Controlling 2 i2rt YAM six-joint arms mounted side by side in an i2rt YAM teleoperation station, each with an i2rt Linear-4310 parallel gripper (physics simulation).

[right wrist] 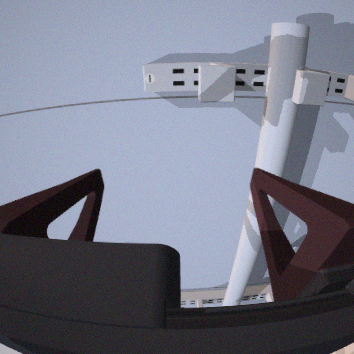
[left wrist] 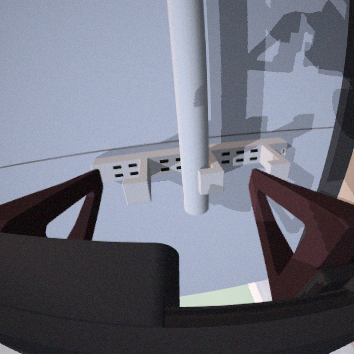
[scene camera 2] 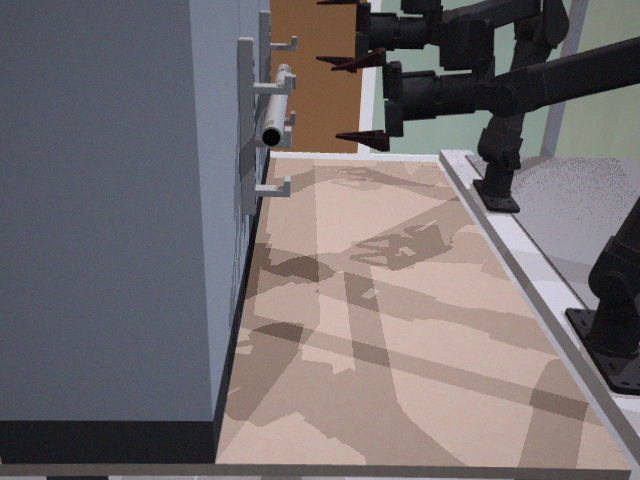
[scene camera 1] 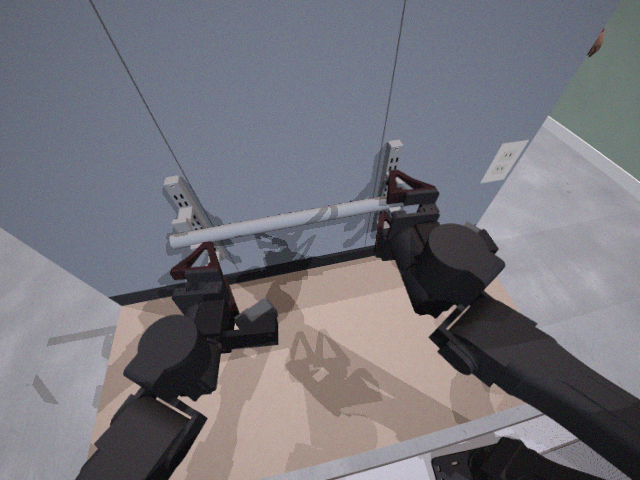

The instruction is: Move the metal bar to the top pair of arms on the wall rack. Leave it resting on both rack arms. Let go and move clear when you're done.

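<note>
The white metal bar (scene camera 1: 273, 222) (scene camera 2: 275, 111) (left wrist: 190, 75) (right wrist: 282, 125) rests across the middle pair of arms of the wall rack (scene camera 1: 173, 182) (scene camera 2: 245, 108) (left wrist: 106, 168) (right wrist: 160, 77). A top arm shows empty at the near rail (scene camera 2: 269, 88) and another at the far rail (scene camera 2: 281, 47) in scene camera 2. My left gripper (scene camera 1: 214, 260) (scene camera 2: 336, 102) (left wrist: 175, 177) is open, out in front of the bar's left end, which shows between its fingers in the left wrist view. My right gripper (scene camera 1: 387, 209) (scene camera 2: 319, 31) (right wrist: 176, 176) is open near the bar's other end; the bar passes behind one finger in the right wrist view.
The bottom rack arm (scene camera 2: 272, 190) sticks out below the bar. The blue-grey wall (scene camera 1: 284, 103) stands behind the rack, over a tan table top (scene camera 1: 320, 439). A wall outlet (scene camera 1: 505, 161) is at the right in scene camera 1.
</note>
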